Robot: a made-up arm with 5 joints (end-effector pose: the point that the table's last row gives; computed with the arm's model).
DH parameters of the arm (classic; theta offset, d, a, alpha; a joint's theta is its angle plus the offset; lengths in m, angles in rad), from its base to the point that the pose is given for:
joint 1: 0 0.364 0 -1.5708
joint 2: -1.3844 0 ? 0
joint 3: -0.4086 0 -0.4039 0
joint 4: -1.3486 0 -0.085 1.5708
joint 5: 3.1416 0.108 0 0
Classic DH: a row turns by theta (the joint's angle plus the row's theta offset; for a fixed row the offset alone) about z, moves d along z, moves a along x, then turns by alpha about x.
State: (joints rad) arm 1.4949 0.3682 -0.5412 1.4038 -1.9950
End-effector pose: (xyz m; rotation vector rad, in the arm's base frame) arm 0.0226 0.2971 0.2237 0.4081 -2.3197 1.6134
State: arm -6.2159 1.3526 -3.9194 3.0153 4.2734
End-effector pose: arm 0.5778 0.0389 0.6219 -1.3954 -2.3693 0.3539
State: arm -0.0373 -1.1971 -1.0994 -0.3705 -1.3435
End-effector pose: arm -0.1380 0.0052 1.0448 0.4295 0.3286 1.7238
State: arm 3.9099 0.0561 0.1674 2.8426 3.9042
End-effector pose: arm -0.0036 -0.0035 0.4595 -0.0843 -0.0002 -1.6098
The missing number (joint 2, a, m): 0.4101
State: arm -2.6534 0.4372 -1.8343 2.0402 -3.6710
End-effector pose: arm -0.5707 -0.3031 0.5791 2.5923 1.4459 0.9885
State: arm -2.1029 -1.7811 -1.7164 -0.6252 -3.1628
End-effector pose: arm 0.3895 0.6616 0.6819 -1.0144 -0.5943 -1.9224
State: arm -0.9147 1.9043 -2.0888 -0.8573 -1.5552
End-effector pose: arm 0.3976 -0.5165 -0.1918 2.0176 0.6692 0.4019
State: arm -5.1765 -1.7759 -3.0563 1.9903 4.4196
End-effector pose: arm -0.3759 -0.7510 0.3491 0.0328 0.3824 2.3626
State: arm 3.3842 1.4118 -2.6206 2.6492 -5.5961
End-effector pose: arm -0.6930 -0.1715 0.1982 0.3857 1.7070 0.6884
